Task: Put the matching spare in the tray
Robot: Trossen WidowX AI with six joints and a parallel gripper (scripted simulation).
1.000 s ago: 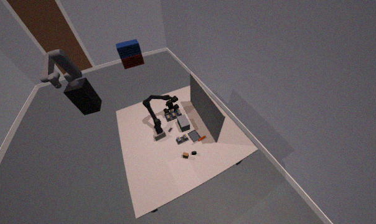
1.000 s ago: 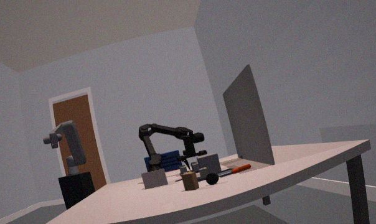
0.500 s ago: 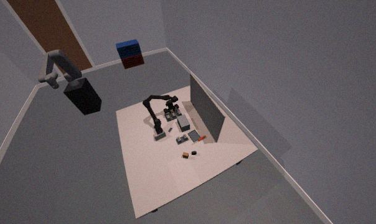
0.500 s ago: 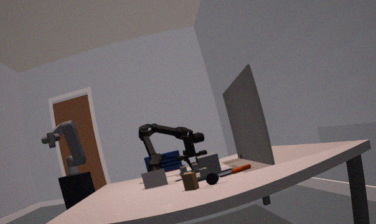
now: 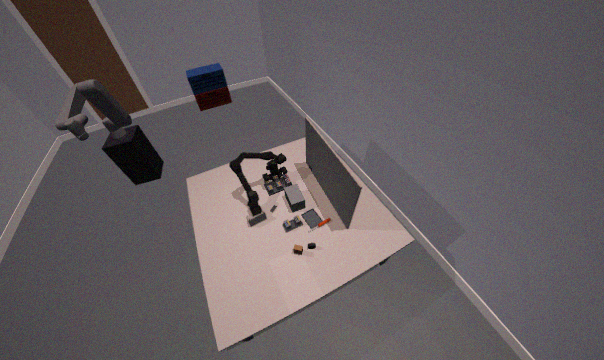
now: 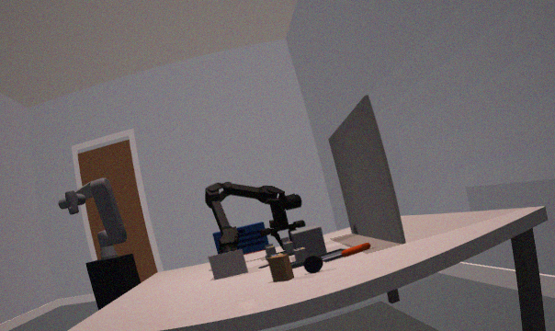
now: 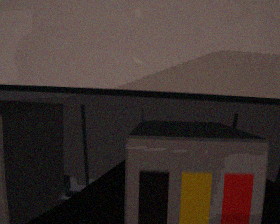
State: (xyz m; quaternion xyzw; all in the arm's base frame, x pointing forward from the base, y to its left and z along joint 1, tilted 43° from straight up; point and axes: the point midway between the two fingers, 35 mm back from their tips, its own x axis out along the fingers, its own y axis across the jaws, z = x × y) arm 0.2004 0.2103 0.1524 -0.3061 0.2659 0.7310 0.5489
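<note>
The dark grey tray is 15 cm ahead of my gripper tip, 40 cm to the right of it and 2 cm below it. From my gripper tip the other things lie so: mounted unit: 8 cm ahead, 21 cm to the right, 3 cm above; then grey upright panel: 33 cm ahead, 21 cm to the right, 20 cm above.
</note>
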